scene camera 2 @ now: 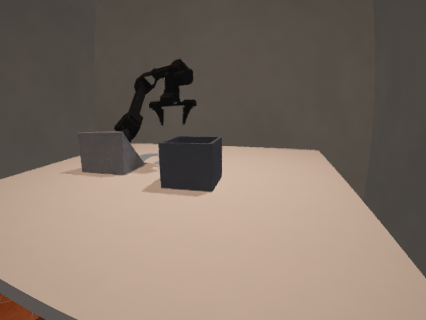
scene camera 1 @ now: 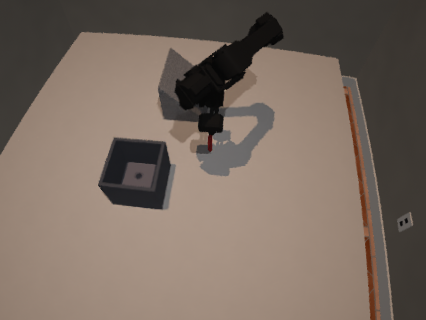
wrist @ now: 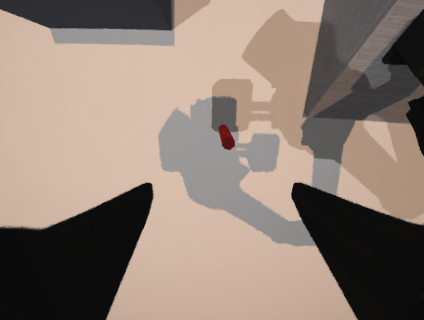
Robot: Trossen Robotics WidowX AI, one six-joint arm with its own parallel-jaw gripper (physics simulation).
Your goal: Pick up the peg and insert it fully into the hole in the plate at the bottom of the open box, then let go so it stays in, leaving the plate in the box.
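Frame: origin at the arm's base, x ahead, y left, z up, level; millimetres.
Where they show: gripper, fingertip midpoint: (scene camera 2: 173,125) (wrist: 223,189); arm's base at its link origin: (scene camera 2: 119,145).
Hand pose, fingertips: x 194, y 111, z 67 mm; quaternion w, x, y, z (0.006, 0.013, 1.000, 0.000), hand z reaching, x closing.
Observation:
Things, the pixels of their centre, and the offset from my fingertips. "spot": a spot on its surface instead.
- red peg at the middle of its body: (wrist: 225,135) (scene camera 1: 210,143) dy -6, dx -12, dz -127 mm
- dark open box at the middle of its body: (scene camera 1: 137,174) (scene camera 2: 192,161) dy -219, dx +130, dz -98 mm
- pale plate at the middle of its body: (scene camera 1: 140,179) dy -219, dx +130, dz -133 mm
- round hole at a spot on its surface: (scene camera 1: 138,175) spot: dy -224, dx +122, dz -122 mm
A red peg (scene camera 1: 210,143) (wrist: 226,137) appears to stand upright on the table, right of the box in scene camera 1. It does not show in scene camera 2. My gripper (scene camera 1: 210,131) (scene camera 2: 173,124) (wrist: 223,189) is open and empty, above the table, with its fingers pointing down. In the wrist view the peg lies ahead of the fingertips, between their lines. The dark open box (scene camera 1: 135,196) (scene camera 2: 187,165) (wrist: 110,15) holds a pale plate (scene camera 1: 131,169) with a round hole (scene camera 1: 138,175) at its bottom. The plate is hidden in scene camera 2.
A grey wedge-shaped block (scene camera 1: 172,75) (scene camera 2: 102,152) (wrist: 337,45) stands on the table behind the box, partly covered by the arm in scene camera 1. At the upper right of the wrist view it is close to the peg. Arm shadows fall around the peg.

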